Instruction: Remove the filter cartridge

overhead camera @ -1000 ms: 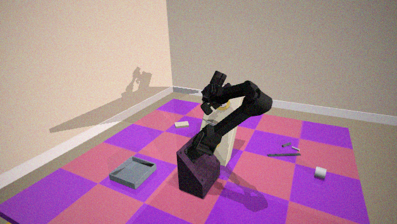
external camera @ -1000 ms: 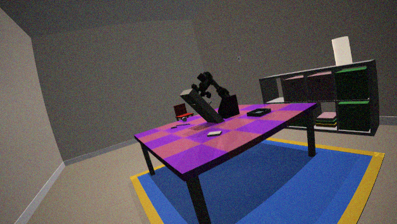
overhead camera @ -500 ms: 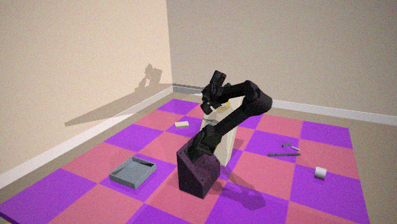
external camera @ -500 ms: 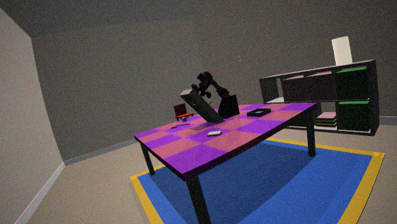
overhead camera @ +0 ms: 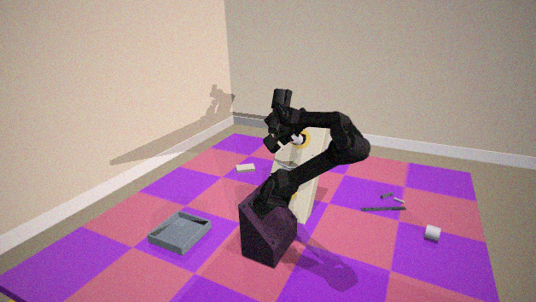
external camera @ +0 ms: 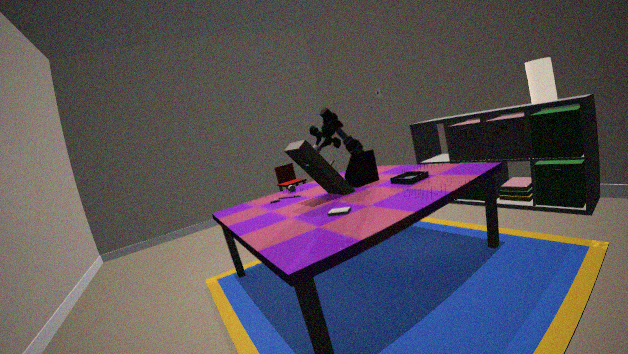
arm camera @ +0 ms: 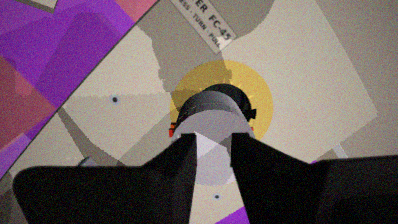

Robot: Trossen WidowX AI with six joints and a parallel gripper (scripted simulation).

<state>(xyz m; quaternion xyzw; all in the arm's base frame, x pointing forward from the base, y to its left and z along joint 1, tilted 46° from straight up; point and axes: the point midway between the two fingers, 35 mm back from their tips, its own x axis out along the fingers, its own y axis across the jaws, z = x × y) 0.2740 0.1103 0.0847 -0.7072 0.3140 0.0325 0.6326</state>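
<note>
Right now my gripper tip is 11 cm above the beige service panel, 1 cm to the left of it and 1 cm short of it. Also, from my gripper tip: short grey pin 38 cm to the right, 27 cm below, 17 cm ahead; then round grey filter cartridge 1 cm below, 1 cm ahead; then white block 32 cm to the left, 27 cm below, 14 cm ahead.
</note>
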